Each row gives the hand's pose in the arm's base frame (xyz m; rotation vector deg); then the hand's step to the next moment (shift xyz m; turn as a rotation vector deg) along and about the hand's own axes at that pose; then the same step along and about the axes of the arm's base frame.
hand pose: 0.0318 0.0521 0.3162 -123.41 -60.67 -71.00
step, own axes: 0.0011 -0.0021 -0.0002 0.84 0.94 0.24
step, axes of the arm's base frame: -0.0014 0.0016 0.0010 1.13 -0.08 0.61
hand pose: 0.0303 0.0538 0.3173 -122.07 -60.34 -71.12
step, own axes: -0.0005 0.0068 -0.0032 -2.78 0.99 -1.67
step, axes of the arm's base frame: 0.0036 -0.0065 0.0011 -0.92 -2.84 -1.61
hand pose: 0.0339 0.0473 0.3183 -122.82 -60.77 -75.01
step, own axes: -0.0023 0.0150 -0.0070 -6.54 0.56 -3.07
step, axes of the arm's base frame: 0.0071 -0.0150 0.0019 -3.06 -4.99 -4.28
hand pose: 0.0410 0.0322 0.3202 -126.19 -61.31 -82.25
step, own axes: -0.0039 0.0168 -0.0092 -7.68 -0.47 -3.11
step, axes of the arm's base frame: 0.0053 -0.0186 0.0031 -4.08 -4.79 -5.41
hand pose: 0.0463 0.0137 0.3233 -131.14 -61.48 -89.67
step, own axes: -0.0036 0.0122 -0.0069 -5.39 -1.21 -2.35
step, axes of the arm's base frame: 0.0020 -0.0140 0.0029 -3.55 -2.81 -3.94
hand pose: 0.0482 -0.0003 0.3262 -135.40 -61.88 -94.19
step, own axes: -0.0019 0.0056 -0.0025 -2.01 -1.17 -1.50
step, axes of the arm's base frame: 0.0009 -0.0062 0.0013 -2.24 -0.77 -1.44
